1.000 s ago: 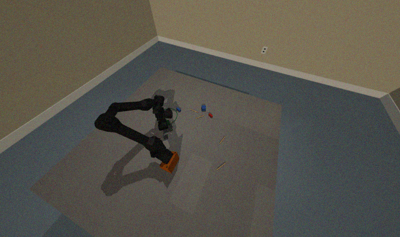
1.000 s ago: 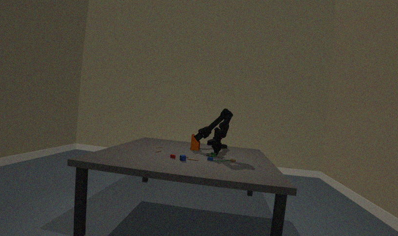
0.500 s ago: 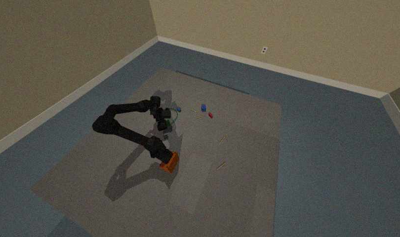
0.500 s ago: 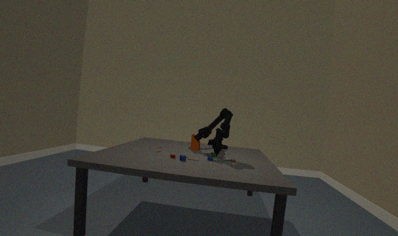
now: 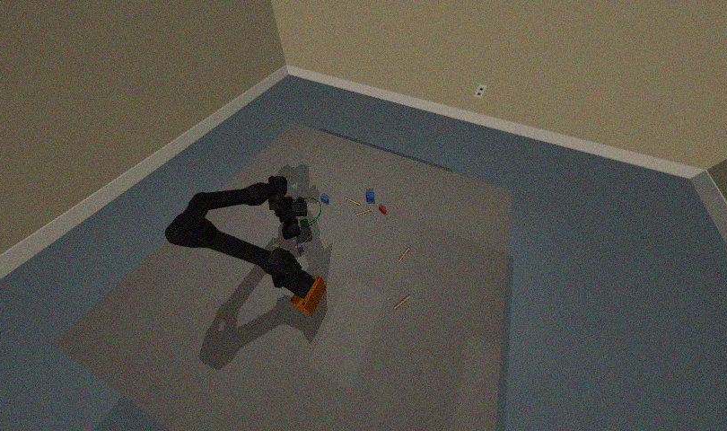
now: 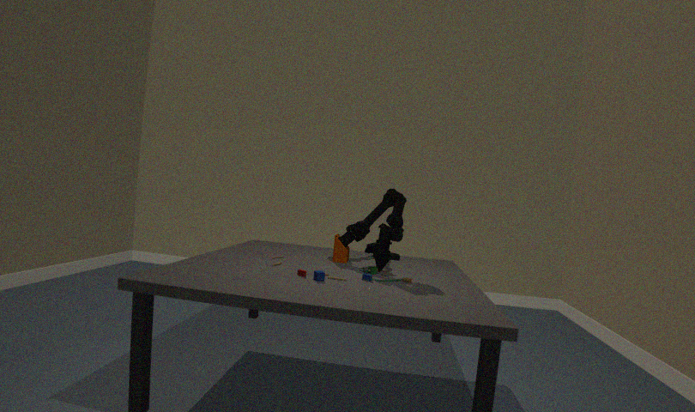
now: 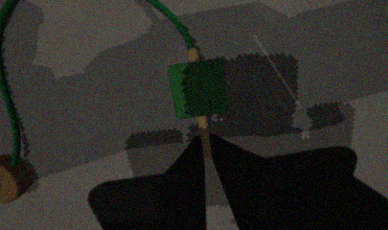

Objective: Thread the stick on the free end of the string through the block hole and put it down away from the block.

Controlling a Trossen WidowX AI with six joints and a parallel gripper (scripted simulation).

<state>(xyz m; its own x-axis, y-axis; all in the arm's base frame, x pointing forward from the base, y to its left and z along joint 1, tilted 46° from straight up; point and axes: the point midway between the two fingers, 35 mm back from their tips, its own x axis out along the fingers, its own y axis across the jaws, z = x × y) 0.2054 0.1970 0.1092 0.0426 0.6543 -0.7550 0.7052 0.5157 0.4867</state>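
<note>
The green block lies 3 cm to the right of my gripper tip, 3 cm ahead of it and 1 cm above it. Round my gripper tip: round wooden button: 13 cm to the left, 12 cm ahead; thin wooden stick: 3 cm to the right, 3 cm ahead, 1 cm above; blue block: 29 cm ahead, 22 cm to the right, 1 cm above.
</note>
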